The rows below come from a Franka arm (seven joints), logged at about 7 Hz.
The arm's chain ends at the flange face. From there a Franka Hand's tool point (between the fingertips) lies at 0.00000 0.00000 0.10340 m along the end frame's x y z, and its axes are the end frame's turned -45 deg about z.
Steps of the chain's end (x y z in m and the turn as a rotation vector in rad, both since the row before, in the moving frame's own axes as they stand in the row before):
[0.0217, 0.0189, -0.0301, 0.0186, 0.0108, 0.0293]
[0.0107, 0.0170, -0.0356, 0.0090, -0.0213, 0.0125]
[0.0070, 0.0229, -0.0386, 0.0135, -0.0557, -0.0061]
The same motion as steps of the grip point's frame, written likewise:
[0.0041, 0.0282, -0.0301, 0.0055, 0.0208, 0.0293]
[-0.0053, 0.0174, -0.0356, 0.0214, -0.0087, 0.0125]
[-0.0143, 0.0161, -0.0388, 0.0489, -0.0298, -0.0061]

